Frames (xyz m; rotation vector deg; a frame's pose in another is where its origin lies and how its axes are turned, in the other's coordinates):
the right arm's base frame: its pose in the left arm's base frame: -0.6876 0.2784 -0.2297 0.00 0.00 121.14
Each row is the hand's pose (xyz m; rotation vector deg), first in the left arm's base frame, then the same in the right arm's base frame.
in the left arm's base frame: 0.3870 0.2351 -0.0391 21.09 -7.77 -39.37
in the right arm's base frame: -0.5928 -0.8974 0.1906 5.00 -30.84 -158.31
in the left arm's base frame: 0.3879 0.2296 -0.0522 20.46 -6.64 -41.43
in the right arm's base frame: -0.5979 -0.8953 0.1775 5.98 -29.54 -160.53
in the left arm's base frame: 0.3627 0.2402 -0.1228 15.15 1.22 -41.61
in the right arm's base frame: -0.5758 -0.8792 0.1069 11.94 -17.68 -161.73
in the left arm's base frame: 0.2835 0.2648 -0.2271 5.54 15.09 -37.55
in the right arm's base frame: -0.5138 -0.8241 0.0026 21.93 3.58 -157.58
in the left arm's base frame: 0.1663 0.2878 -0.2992 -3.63 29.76 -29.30
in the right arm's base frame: -0.4335 -0.7357 -0.0695 32.28 23.78 -146.72
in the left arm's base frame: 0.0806 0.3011 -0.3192 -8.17 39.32 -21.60
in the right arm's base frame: -0.3778 -0.6692 -0.0895 39.21 34.29 -136.30
